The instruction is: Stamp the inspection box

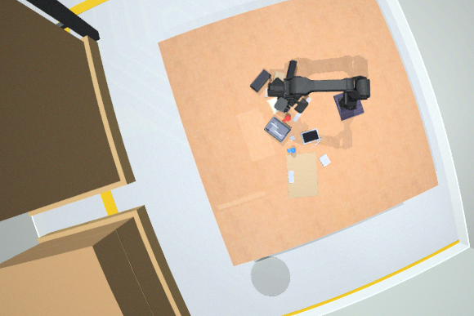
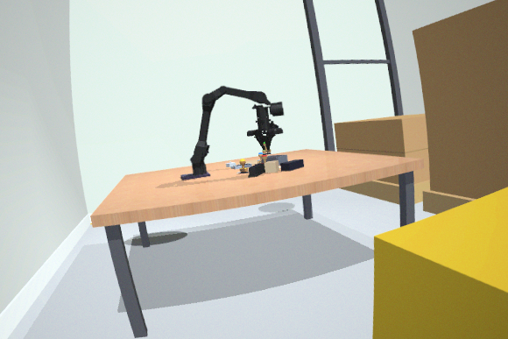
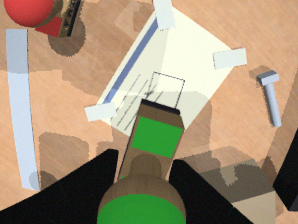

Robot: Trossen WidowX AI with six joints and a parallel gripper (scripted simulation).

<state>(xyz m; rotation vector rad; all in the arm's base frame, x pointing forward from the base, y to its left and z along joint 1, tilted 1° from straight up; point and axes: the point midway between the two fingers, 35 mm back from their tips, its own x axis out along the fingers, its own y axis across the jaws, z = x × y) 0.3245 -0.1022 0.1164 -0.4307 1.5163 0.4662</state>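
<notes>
Now: the white card 1 cm ahead of my gripper tip and 9 cm below it. Round my gripper tip: red-topped stamp (1 cm ahead, 9 cm to the left, 7 cm below); then grey bar (9 cm behind, 7 cm to the left, 9 cm below); then tan block (1 cm behind, 12 cm to the right, 7 cm below).
</notes>
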